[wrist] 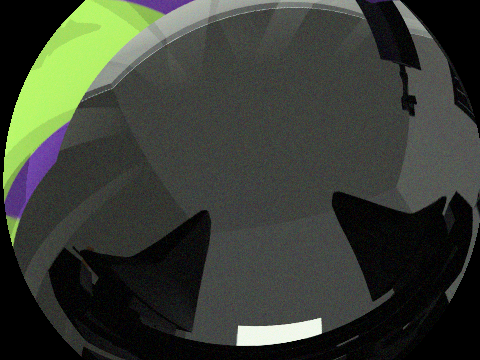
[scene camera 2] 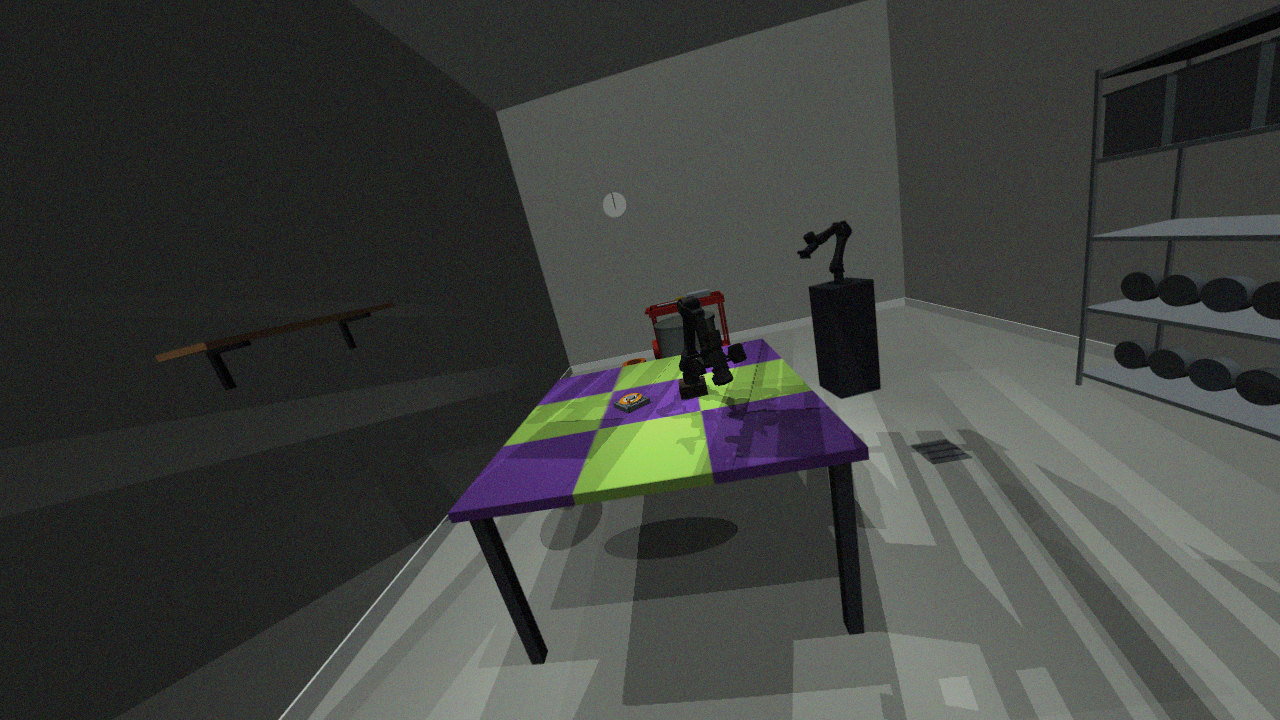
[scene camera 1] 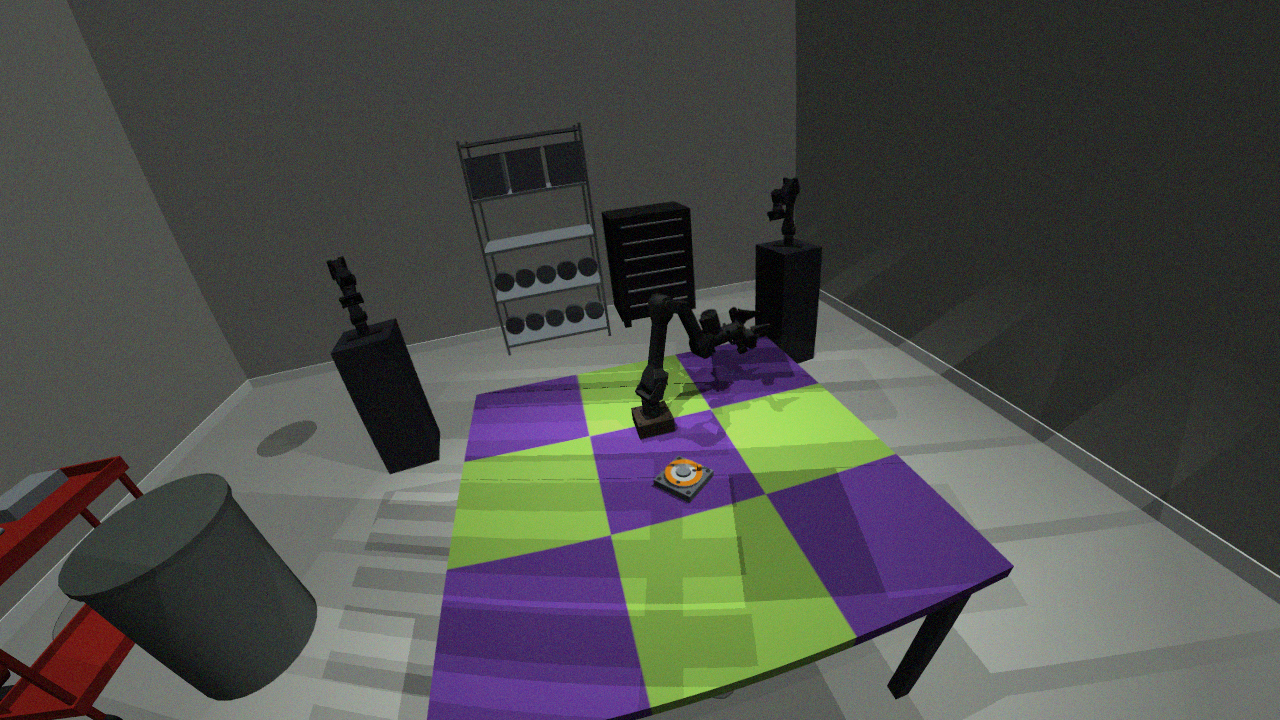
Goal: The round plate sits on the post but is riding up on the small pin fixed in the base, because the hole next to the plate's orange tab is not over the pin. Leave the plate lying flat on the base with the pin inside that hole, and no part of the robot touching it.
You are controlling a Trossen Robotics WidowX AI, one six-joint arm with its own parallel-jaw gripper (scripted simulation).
Labels:
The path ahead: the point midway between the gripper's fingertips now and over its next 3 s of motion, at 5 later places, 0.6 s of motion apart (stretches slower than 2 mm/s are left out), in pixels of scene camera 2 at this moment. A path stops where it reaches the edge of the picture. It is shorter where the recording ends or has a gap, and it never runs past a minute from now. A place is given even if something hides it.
My gripper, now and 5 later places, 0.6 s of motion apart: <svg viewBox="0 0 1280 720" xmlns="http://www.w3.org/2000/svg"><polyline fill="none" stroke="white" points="716,361 658,398 616,414 616,401 621,393 625,401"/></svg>

